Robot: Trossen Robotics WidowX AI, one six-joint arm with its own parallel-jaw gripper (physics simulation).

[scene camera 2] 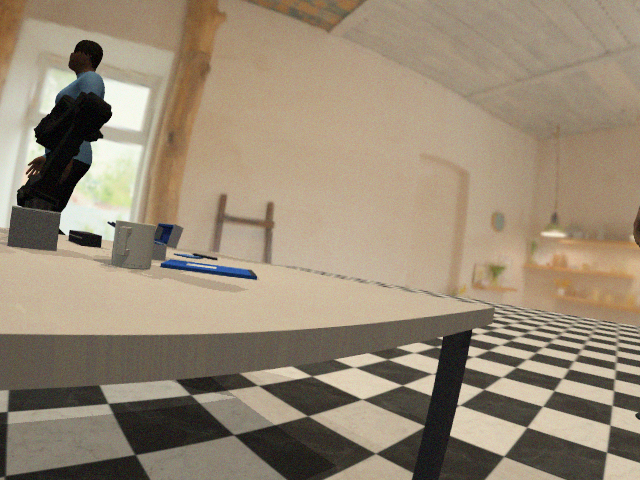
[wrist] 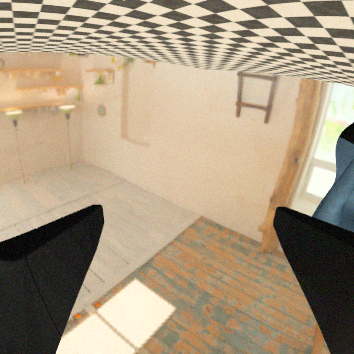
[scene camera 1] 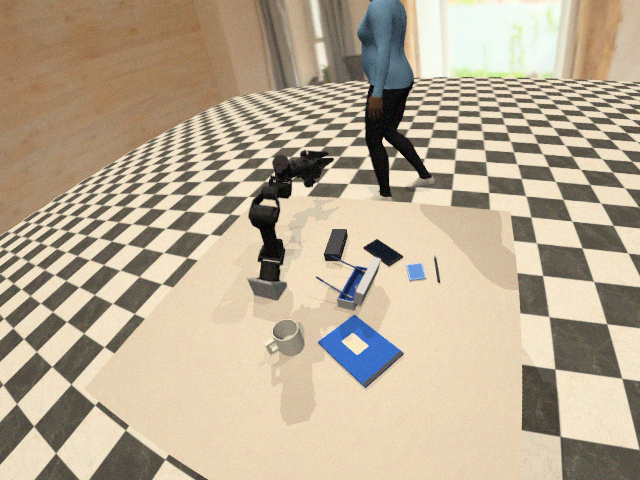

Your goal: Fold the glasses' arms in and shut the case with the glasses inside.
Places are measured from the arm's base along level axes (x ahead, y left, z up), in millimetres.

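Where they show: gripper, fingertip midpoint: (wrist: 190,215) (scene camera 1: 330,155); arm's base, link origin: (scene camera 2: 35,226) (scene camera 1: 268,280).
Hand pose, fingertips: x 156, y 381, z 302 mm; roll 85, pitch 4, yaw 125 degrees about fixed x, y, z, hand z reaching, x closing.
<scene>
Each offset is from my fingertips to the top centre of the thing. "spot": to the spot under its first point.
The grey case {spot: 212 mm ahead, 366 mm right, 257 mm down} (scene camera 1: 368,282) (scene camera 2: 176,237) with blue lining stands open on the table, its lid raised on the side away from the arm's base. The dark blue glasses lie in it. Their two arms, one nearer the mug {spot: 84 mm ahead, 376 mm right, 290 mm down} (scene camera 1: 330,286) and one nearer the black box {spot: 97 mm ahead, 257 mm right, 288 mm down} (scene camera 1: 345,262), are unfolded and stick out past the case's rim towards the robot's side. In the wrist view neither case nor glasses show. My gripper (scene camera 1: 321,164) (wrist: 190,215) is open and empty, raised high above the table's back left part, well away from the case, pointing out over the room.
A black box {7 mm ahead, 114 mm right, 313 mm down} (scene camera 1: 336,244) (scene camera 2: 85,238), a dark flat tablet {197 mm ahead, 117 mm right, 340 mm down} (scene camera 1: 383,251), a small blue pad {338 mm ahead, 204 mm right, 343 mm down} (scene camera 1: 415,271) and a pen {410 mm ahead, 175 mm right, 339 mm down} (scene camera 1: 437,269) lie around the case. A grey mug {spot: 2 mm ahead, 567 mm right, 339 mm down} (scene camera 1: 287,336) (scene camera 2: 135,245) and a blue book {230 mm ahead, 551 mm right, 340 mm down} (scene camera 1: 368,361) (scene camera 2: 227,270) are nearer the front. A person (scene camera 1: 385,46) stands beyond the table.
</scene>
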